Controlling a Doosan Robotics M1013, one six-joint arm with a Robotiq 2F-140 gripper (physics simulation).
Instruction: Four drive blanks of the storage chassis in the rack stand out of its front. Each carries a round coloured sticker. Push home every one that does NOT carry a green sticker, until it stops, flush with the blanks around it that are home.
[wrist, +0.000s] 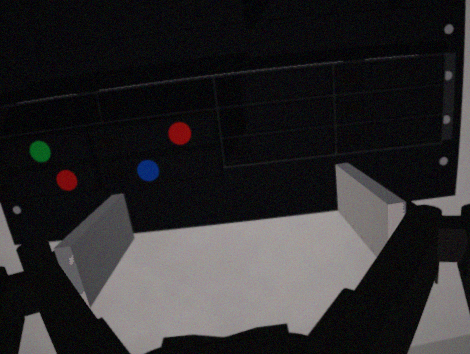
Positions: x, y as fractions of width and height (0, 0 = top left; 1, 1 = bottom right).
Observation:
In view: my gripper (0.49, 0.57) and a rack (0.52, 0.41).

